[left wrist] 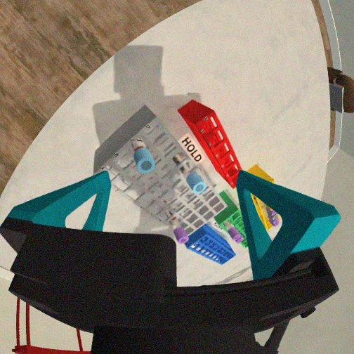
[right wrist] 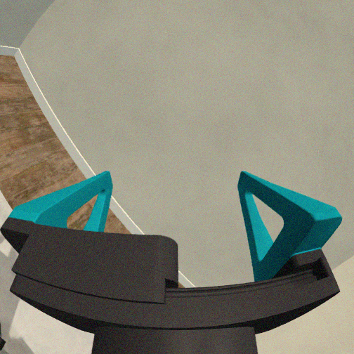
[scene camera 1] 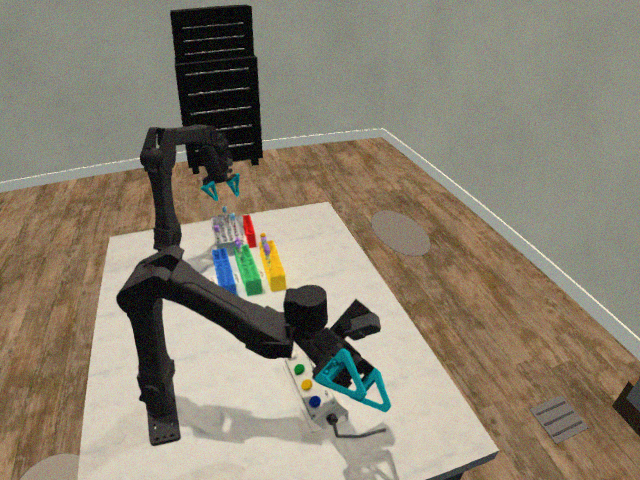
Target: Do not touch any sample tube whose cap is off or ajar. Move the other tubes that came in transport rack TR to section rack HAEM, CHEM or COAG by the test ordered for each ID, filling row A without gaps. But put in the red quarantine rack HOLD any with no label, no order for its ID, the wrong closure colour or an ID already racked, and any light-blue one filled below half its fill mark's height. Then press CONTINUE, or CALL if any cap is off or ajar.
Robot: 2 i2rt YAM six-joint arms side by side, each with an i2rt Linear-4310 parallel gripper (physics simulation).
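Places are measured from the left arm's base along level axes (x ahead, y left, z up), in centimetres.
Pixels of known places: left gripper, between the fingertips: [scene camera 1: 227, 198]; right gripper, between the fingertips: [scene camera 1: 376, 403]; right arm's base, origin of its link: [scene camera 1: 162, 408].
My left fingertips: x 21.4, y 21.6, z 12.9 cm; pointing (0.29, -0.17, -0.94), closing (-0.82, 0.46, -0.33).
Behind a point stands the place of what it marks.
The grey transport rack [scene camera 1: 219, 238] @[x 17.4, y 7.8, z 4.6 cm] [left wrist: 125, 187] holds two light-blue-capped tubes [left wrist: 145, 163] [left wrist: 196, 183] and a purple-capped tube [left wrist: 180, 234]. The red HOLD rack [scene camera 1: 249, 230] @[x 28.2, y 9.1, z 5.7 cm] [left wrist: 212, 145] stands beside it; I see no tube in it. The green rack [scene camera 1: 251, 281] @[x 26.8, y -19.5, z 5.4 cm] [left wrist: 227, 202] holds a purple-capped tube [scene camera 1: 237, 242] @[x 23.8, y -3.5, z 9.4 cm] [left wrist: 235, 234]. The yellow rack [scene camera 1: 277, 279] @[x 34.7, y -18.8, z 4.4 cm] [left wrist: 261, 173] holds tubes, one purple-capped [scene camera 1: 266, 248] @[x 32.7, y -8.9, z 9.5 cm]. The blue rack [scene camera 1: 224, 271] @[x 18.8, y -13.2, z 5.6 cm] [left wrist: 212, 245] shows no tube. My left gripper [scene camera 1: 223, 192] @[x 21.4, y 21.6, z 12.9 cm] [left wrist: 173, 177] is open and empty above the transport rack. My right gripper [scene camera 1: 373, 401] @[x 43.2, y -84.8, z 29.4 cm] [right wrist: 174, 178] is open and empty. Tube labels are unreadable.
A button box [scene camera 1: 326, 413] @[x 38.8, y -69.4, z 6.0 cm] with green [scene camera 1: 299, 368] @[x 35.1, y -56.5, z 7.1 cm], yellow [scene camera 1: 306, 384] @[x 35.9, y -61.4, z 7.0 cm] and blue [scene camera 1: 314, 401] @[x 36.7, y -66.4, z 7.0 cm] buttons lies below my right gripper in scene camera 1. A black bent rod [scene camera 1: 356, 435] @[x 44.8, y -73.0, z 0.7 cm] sticks out at its near end. The table's right edge runs beyond it.
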